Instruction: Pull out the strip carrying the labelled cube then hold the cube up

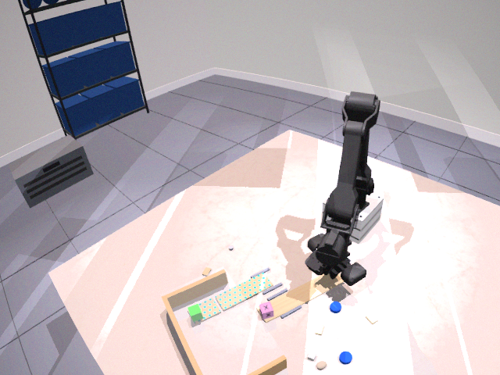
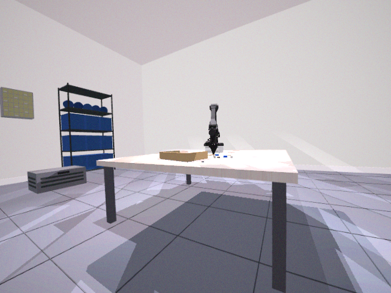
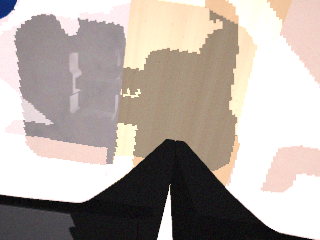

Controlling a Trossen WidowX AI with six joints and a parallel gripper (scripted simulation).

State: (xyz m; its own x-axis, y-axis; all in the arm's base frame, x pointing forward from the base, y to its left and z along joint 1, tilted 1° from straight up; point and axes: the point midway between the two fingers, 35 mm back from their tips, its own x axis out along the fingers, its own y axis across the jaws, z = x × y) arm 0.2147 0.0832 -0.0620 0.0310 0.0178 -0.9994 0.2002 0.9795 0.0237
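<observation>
The tan strip is 10 cm ahead of my gripper tip and 3 cm to the right of it. Round my gripper tip: pebble: 23 cm ahead, 15 cm to the left; labelled cube: 21 cm ahead, 5 cm to the right, 2 cm above.
</observation>
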